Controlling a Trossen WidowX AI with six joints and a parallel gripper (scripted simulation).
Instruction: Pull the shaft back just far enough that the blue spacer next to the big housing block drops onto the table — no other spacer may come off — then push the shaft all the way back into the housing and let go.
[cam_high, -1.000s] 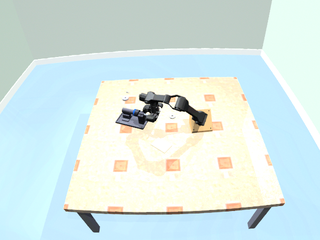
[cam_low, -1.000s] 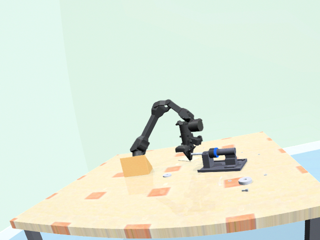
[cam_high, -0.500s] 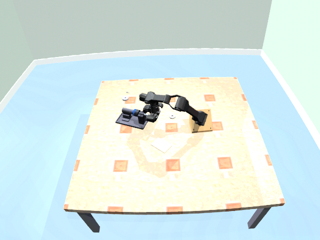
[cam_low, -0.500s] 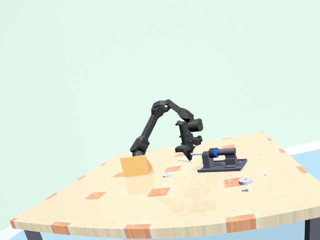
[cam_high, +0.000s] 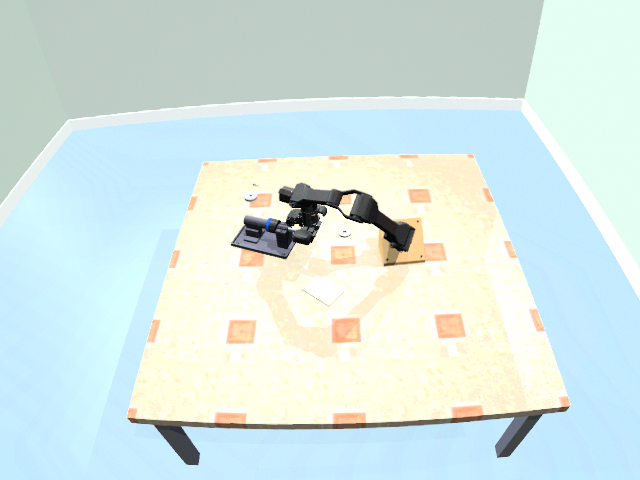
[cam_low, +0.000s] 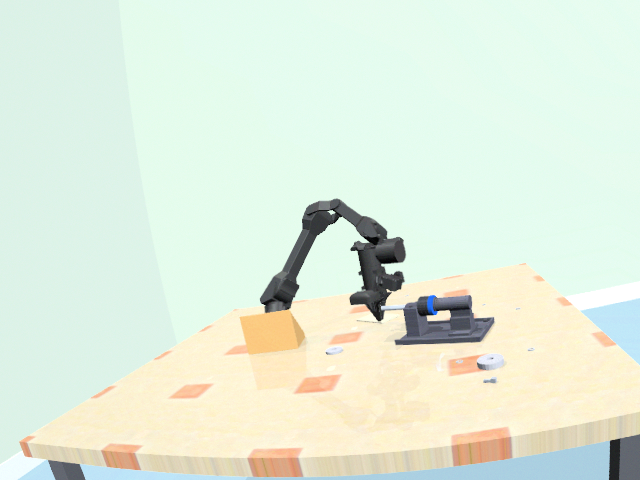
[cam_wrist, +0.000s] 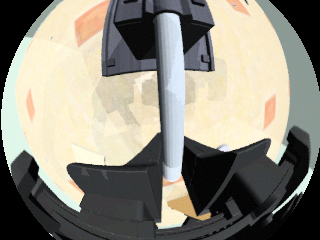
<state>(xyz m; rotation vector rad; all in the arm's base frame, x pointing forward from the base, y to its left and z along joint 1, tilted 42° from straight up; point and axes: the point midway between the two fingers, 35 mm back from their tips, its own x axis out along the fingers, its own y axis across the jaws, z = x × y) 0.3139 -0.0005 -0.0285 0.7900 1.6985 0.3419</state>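
My gripper tip is 7 cm short of the steel shaft, 2 cm to the left of it and 3 cm below it. Also, from my gripper tip: dark spacer: 13 cm ahead, 5 cm to the right, 3 cm above; then pale sheet: 5 cm behind, 19 cm to the left, 4 cm below; then blue spacer: 15 cm ahead, 5 cm to the right, 3 cm above.
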